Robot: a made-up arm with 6 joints. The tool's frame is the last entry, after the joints.
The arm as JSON. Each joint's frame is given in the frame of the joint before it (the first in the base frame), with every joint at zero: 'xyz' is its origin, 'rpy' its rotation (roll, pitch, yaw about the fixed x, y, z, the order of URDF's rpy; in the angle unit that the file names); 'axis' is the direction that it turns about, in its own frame. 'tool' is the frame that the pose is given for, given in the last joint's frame.
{
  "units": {
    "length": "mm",
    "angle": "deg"
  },
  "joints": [
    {
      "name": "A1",
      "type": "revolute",
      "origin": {
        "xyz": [
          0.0,
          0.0,
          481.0
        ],
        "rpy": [
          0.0,
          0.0,
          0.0
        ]
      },
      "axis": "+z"
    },
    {
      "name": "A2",
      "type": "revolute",
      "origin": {
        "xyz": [
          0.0,
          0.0,
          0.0
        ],
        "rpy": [
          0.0,
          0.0,
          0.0
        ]
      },
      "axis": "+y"
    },
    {
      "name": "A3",
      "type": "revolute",
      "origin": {
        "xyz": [
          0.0,
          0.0,
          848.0
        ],
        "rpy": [
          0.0,
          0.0,
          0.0
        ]
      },
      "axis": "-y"
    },
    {
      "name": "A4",
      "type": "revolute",
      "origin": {
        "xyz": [
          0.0,
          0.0,
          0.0
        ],
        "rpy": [
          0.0,
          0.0,
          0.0
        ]
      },
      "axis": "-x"
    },
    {
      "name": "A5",
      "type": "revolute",
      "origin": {
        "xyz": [
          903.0,
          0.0,
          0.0
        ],
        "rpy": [
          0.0,
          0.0,
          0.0
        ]
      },
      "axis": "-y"
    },
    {
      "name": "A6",
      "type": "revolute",
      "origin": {
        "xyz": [
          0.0,
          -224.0,
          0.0
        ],
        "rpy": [
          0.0,
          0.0,
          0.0
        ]
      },
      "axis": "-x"
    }
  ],
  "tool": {
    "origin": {
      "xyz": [
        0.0,
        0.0,
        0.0
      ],
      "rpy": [
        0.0,
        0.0,
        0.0
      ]
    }
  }
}
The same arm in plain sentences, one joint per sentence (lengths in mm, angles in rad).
The arm has six revolute joints in a row. What follows holds with every joint at zero, and every direction is one of the base frame's. The first joint is mounted 481 mm along +z from the base frame's origin and turns about +z. The second joint is mounted at the same point as the first joint and turns about +y. The third joint is mounted 848 mm along +z from the second joint and turns about -y. The fourth joint is mounted at the same point as the third joint and turns about -x. The fifth joint is mounted 903 mm along +x from the fourth joint and turns about -y. The sixth joint is mounted 224 mm along -y from the fifth joint and turns about -x. The tool frame, which is the frame that the pose is given for, is mounted at the same point as the sixth joint; its axes are parallel to the base frame's.
